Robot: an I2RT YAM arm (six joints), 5 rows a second.
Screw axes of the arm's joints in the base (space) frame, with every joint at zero. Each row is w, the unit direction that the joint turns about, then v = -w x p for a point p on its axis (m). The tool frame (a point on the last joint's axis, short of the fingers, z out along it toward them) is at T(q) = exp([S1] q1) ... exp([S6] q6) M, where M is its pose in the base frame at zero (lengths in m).
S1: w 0 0 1 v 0 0 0
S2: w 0 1 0 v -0.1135 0 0.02
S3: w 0 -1 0 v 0.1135 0 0.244
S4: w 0 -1 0 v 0.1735 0 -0.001
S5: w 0 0 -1 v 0 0.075 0
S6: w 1 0 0 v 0 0.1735 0
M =
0 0 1 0.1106
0 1 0 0
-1 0 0 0.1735
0 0 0 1
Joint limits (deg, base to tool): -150..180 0..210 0..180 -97..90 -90..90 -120..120
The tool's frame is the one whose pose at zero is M.
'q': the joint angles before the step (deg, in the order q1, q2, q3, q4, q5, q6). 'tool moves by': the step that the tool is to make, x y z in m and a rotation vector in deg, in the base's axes. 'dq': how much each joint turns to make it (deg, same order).
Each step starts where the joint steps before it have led.
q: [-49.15, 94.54, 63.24, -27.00, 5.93, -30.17]
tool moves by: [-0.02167, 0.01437, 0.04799, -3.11, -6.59, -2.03]
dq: [-1.52, -9.64, -0.02, -3.18, -2.20, 2.16]
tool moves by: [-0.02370, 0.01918, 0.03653, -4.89, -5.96, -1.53]
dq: [-1.38, -9.44, -1.59, -0.37, -1.09, 1.18]
